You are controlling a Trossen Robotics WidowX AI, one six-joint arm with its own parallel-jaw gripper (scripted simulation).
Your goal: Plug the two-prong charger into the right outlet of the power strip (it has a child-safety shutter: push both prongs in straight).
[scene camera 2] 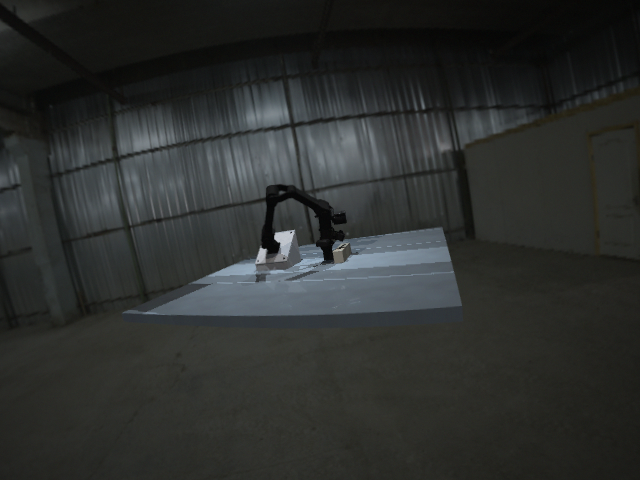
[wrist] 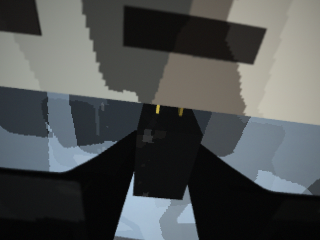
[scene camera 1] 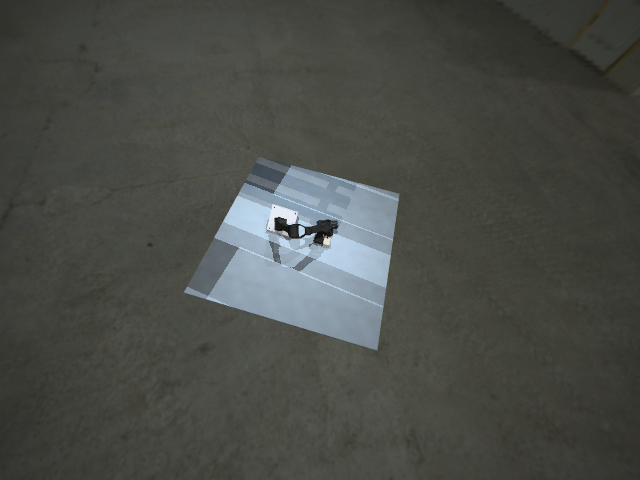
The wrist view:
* my gripper: 162, 139
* black two-prong charger: 168, 138, held by my gripper
